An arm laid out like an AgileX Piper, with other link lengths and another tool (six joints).
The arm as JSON. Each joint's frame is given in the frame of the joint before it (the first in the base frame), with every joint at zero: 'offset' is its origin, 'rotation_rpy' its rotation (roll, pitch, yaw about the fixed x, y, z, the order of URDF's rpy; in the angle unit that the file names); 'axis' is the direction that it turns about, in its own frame. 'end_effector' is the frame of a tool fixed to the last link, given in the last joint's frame.
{
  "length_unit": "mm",
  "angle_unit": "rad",
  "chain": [
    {
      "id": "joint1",
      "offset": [
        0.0,
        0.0,
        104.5
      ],
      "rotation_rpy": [
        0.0,
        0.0,
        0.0
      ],
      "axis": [
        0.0,
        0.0,
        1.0
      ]
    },
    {
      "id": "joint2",
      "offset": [
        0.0,
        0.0,
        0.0
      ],
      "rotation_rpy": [
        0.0,
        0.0,
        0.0
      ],
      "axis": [
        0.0,
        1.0,
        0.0
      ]
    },
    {
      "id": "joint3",
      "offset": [
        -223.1,
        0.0,
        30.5
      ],
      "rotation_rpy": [
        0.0,
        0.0,
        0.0
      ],
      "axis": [
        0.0,
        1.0,
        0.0
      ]
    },
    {
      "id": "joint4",
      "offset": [
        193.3,
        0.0,
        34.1
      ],
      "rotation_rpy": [
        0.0,
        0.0,
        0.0
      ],
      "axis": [
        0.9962,
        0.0,
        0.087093
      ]
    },
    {
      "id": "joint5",
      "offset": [
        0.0,
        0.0,
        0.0
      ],
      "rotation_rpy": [
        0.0,
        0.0,
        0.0
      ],
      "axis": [
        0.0,
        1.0,
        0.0
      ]
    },
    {
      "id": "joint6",
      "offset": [
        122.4,
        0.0,
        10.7
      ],
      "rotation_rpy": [
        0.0,
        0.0,
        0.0
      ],
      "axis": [
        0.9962,
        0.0,
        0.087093
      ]
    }
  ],
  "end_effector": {
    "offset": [
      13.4,
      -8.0,
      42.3
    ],
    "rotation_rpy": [
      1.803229,
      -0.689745,
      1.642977
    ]
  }
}
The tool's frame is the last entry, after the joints.
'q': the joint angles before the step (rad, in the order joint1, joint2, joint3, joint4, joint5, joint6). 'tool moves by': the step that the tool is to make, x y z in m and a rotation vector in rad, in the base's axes. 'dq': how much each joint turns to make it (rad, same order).
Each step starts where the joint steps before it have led.
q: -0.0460 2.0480 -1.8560 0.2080 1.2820 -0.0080
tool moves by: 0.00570 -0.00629 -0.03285 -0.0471 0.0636 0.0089
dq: 0.0000 0.0850 -0.0001 -0.0490 -0.0229 -0.0060
